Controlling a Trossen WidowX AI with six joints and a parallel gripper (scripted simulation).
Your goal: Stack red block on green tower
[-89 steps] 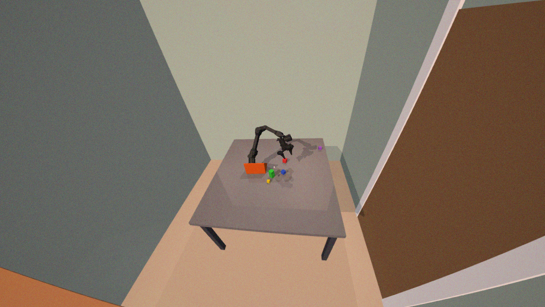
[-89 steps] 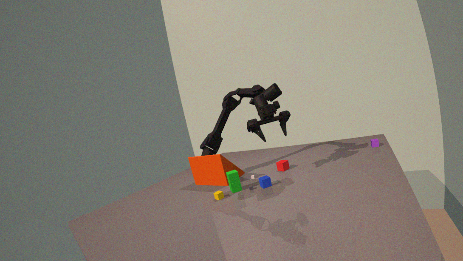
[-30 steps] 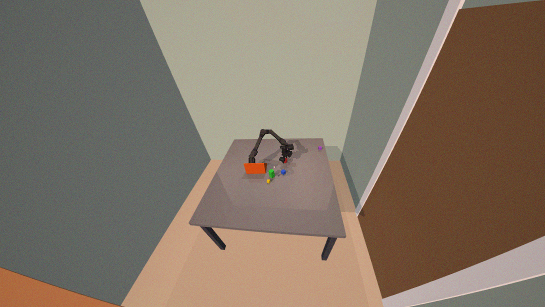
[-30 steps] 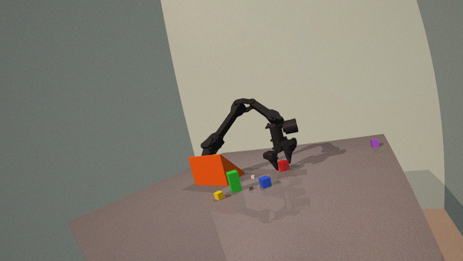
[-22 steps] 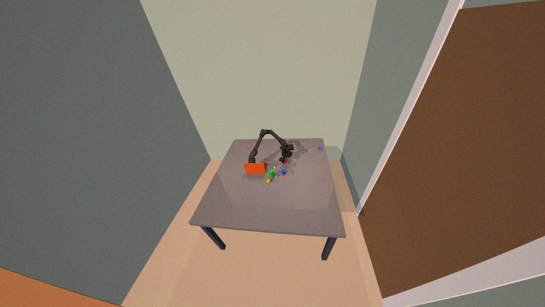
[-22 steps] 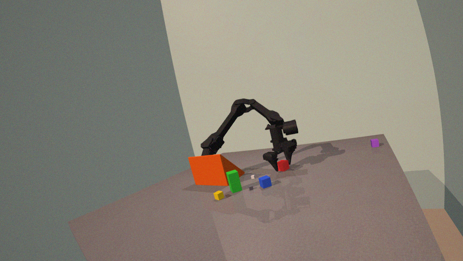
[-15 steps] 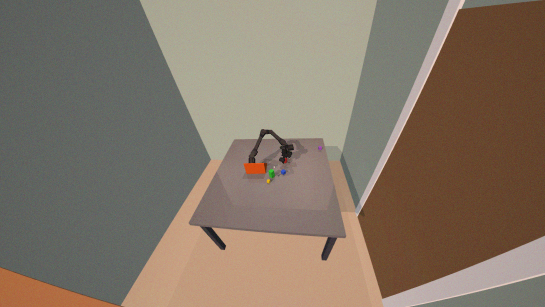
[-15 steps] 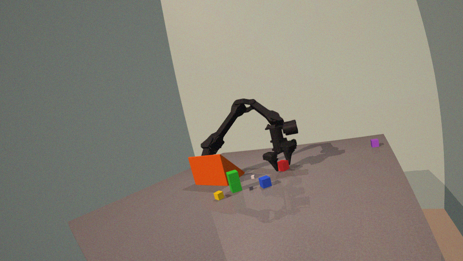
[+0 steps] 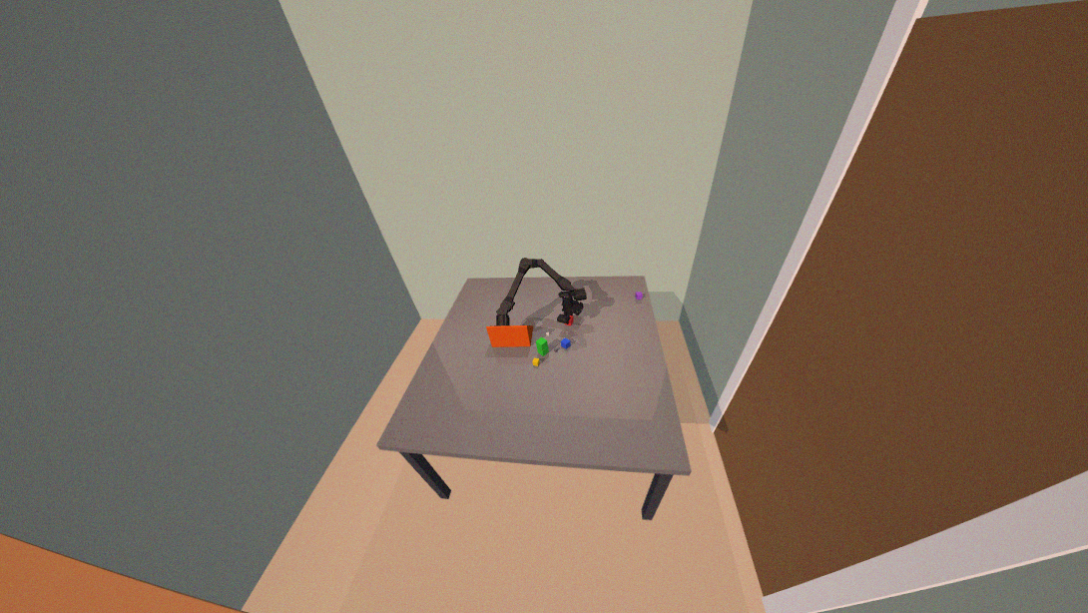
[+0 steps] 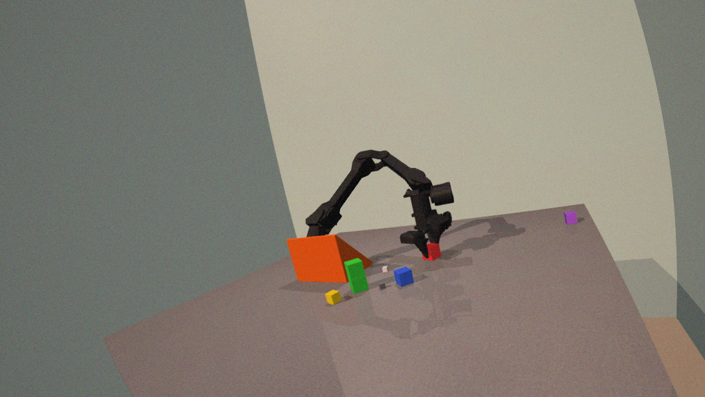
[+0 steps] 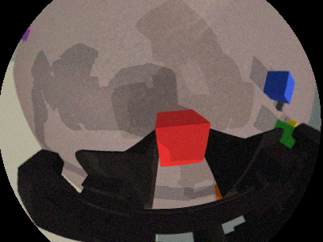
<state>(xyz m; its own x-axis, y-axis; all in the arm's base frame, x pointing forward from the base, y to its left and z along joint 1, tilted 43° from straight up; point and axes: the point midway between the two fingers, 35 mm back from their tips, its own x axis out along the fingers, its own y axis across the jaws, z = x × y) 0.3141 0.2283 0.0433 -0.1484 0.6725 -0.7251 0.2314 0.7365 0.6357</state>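
My gripper tip is 30 mm past the tiny dark cube and 230 mm to the left of it. From my gripper tip the other things lie so: red block: 10 mm above; tiny white cube: 100 mm behind, 120 mm to the right; blue block: 10 mm ahead, 190 mm to the right, 10 mm above.
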